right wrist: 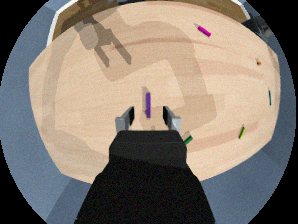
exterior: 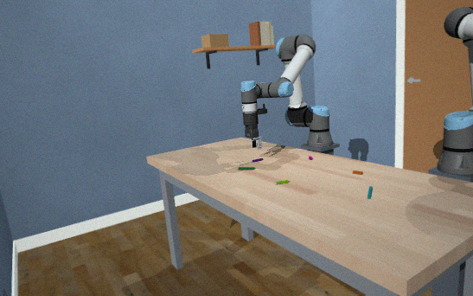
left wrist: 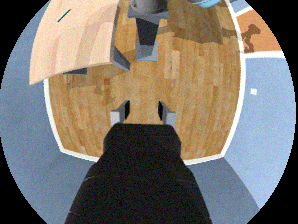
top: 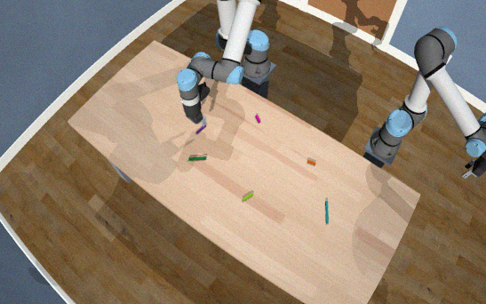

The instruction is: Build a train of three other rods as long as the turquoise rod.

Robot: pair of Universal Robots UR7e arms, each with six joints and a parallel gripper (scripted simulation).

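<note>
Now: the purple rod 80 mm below my right hand. The rest, counted from my right hand: green rod: 130 mm ahead, 90 mm to the left, 80 mm below; then orange rod: 510 mm to the left, 160 mm behind, 80 mm below; then lime rod: 380 mm to the left, 140 mm ahead, 80 mm below.
</note>
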